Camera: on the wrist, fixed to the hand. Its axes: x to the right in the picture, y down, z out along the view.
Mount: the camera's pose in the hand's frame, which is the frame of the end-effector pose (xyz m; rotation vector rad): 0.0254 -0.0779 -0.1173 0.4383 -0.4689 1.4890
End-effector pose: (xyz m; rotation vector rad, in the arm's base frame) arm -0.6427 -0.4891 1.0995 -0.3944 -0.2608 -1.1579
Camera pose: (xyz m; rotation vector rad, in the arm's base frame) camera -0.7052 -0.5877 1.0168 -0.3342 -0.4861 0.4687
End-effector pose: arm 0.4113 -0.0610 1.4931 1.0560 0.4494 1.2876
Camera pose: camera 0.3695 0.0129 1.3779 2.1646 -0.6151 2.1307
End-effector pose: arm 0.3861 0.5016 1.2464 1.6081 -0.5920 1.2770
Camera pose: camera 0.4052 0.6432 1.2388 -1.3912 1.6926 -1.6535
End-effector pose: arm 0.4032 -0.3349 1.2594 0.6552 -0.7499 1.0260
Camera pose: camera 0.5106 -0.2603 1.2012 0.6735 -1.5076 2.4914
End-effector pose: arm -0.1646 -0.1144 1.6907 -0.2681 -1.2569 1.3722
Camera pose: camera -0.0366 -0.0566 1.7178 0.5982 0.9095 -2.7829
